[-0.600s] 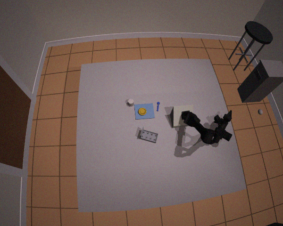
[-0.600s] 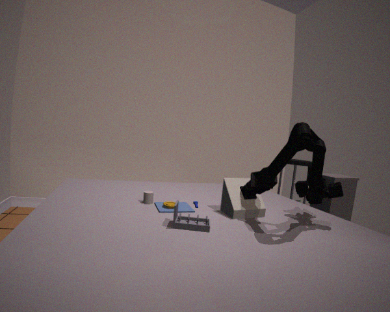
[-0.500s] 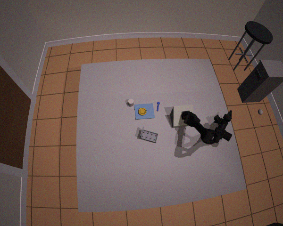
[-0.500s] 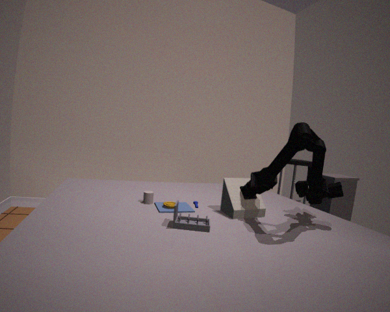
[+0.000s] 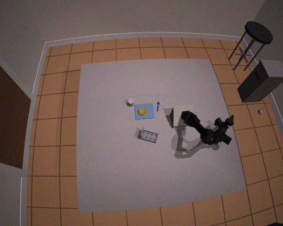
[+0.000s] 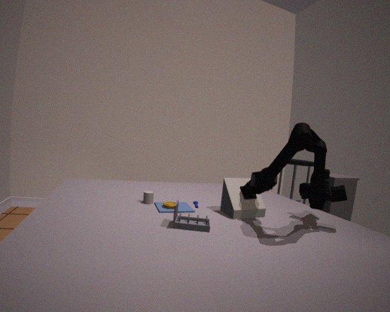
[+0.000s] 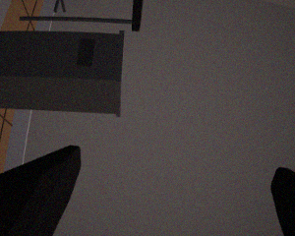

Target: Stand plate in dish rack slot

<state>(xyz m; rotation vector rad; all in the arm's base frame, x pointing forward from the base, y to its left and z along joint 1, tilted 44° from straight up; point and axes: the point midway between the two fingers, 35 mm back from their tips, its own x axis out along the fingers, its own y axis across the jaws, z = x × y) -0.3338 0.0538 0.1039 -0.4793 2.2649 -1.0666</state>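
Now: gripper tip 67 cm short of the yellow plate, 20 cm to the left of it and 13 cm above it. From my gripper tip the other things lie so: blue mat: 65 cm ahead, 20 cm to the right, 15 cm below; then blue spoon: 53 cm ahead, 24 cm to the right, 14 cm below; then grey dish rack: 65 cm ahead, 1 cm to the left, 12 cm below.
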